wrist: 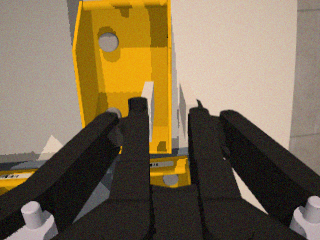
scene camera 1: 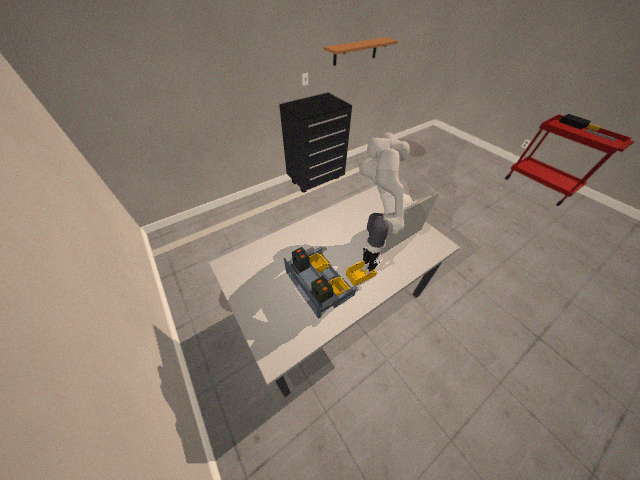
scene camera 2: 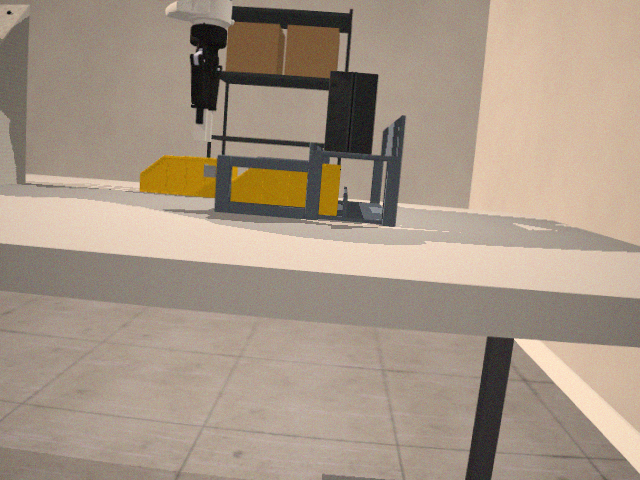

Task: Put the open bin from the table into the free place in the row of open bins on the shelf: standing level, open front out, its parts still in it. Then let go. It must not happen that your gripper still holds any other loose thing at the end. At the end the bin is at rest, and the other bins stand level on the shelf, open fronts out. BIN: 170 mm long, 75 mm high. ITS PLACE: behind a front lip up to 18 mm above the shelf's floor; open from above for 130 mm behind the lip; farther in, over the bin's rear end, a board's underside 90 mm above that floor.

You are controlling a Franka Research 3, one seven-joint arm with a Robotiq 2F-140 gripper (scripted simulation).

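Note:
I can see a yellow open bin (scene camera 2: 177, 175), and another yellow open bin (scene camera 2: 263, 186) is in the scene too. As for my gripper (scene camera 2: 201, 141), the wrist view shows it as well (wrist: 166, 95).

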